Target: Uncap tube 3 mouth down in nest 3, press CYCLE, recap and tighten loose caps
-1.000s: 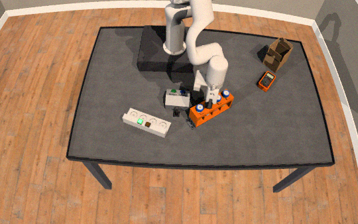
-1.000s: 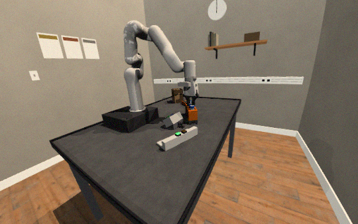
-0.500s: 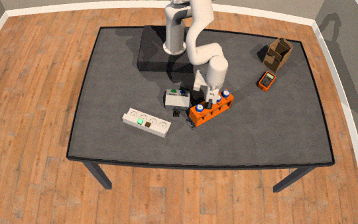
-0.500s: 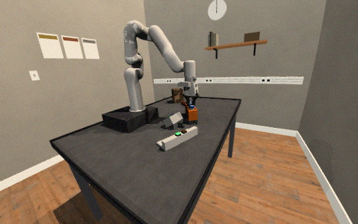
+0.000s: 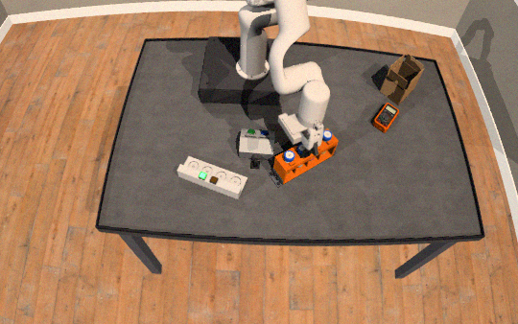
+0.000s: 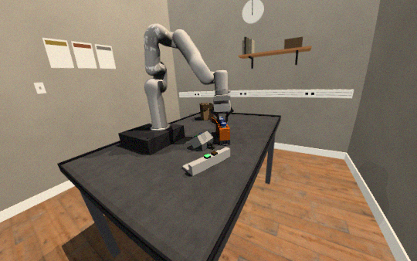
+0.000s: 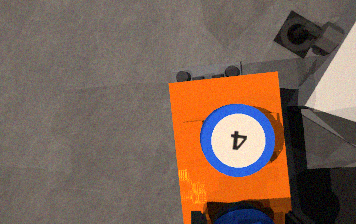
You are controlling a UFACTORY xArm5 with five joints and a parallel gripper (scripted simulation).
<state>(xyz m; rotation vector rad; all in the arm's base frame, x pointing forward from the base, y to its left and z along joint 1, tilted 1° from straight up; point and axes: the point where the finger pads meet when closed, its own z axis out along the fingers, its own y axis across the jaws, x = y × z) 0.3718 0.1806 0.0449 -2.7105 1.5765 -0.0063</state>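
Right now the cap 3 is 10 mm below my hand. Round my hand: cap 2: 40 mm to the left, 30 mm behind, 10 mm below; cap 4: 40 mm to the right, 30 mm ahead, 10 mm below; cap 1: 80 mm to the left, 60 mm behind, 10 mm below.
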